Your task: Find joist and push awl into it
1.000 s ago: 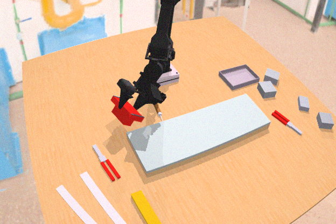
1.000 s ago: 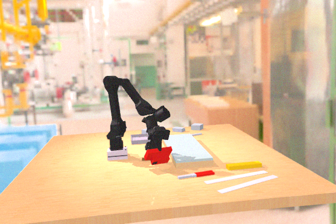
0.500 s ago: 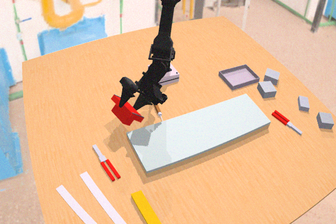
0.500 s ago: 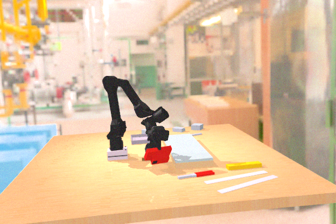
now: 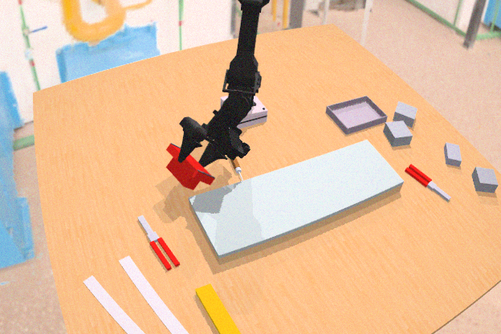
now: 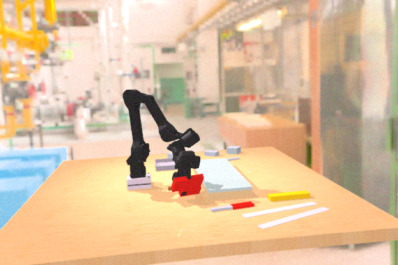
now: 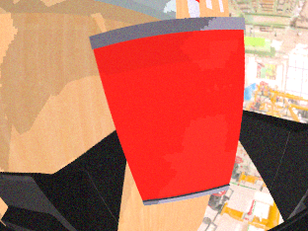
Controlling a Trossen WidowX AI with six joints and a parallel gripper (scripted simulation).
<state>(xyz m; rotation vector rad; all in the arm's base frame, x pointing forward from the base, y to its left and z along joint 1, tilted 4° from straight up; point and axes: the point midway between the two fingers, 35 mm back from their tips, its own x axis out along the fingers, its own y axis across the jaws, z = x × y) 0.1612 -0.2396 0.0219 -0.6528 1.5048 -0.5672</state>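
The awl is 2 cm ahead of my gripper tip, 13 cm to the left of it and 5 cm below it. Round my gripper tip: red stud finder 1 cm behind, 2 cm to the right, 2 cm below; yellow strip 37 cm ahead, 15 cm to the right, 5 cm below; lilac tray 3 cm ahead, 56 cm to the left, 5 cm below.
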